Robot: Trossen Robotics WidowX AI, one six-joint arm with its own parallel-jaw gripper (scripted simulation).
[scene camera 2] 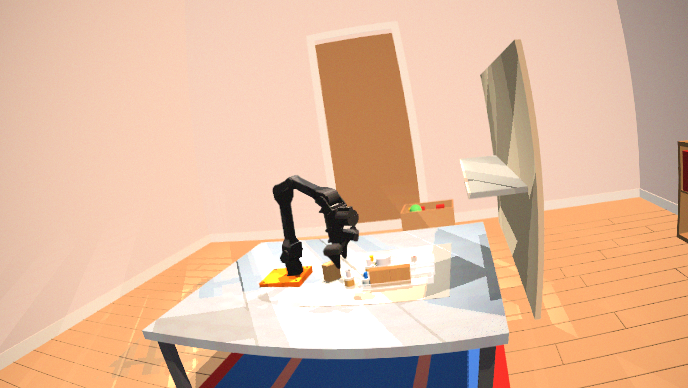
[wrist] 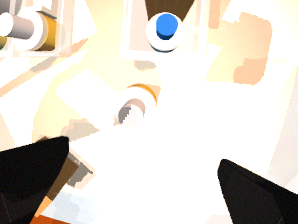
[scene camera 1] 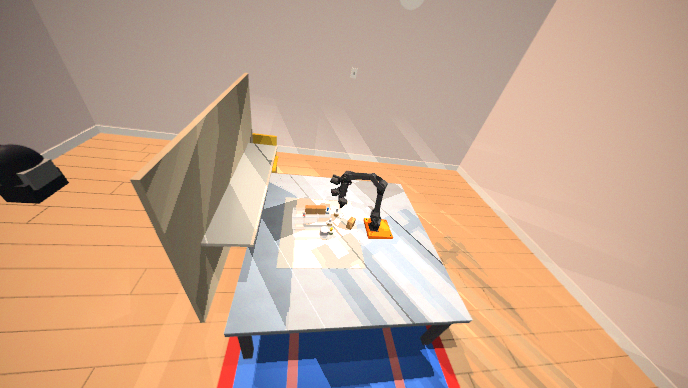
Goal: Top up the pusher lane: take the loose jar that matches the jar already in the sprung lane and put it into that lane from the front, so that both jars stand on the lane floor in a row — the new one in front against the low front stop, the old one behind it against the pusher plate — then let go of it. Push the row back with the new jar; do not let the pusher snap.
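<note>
Gripper open; my gripper holds nothing and is visible in the wrist view too. A shelf is also visible to me.
</note>
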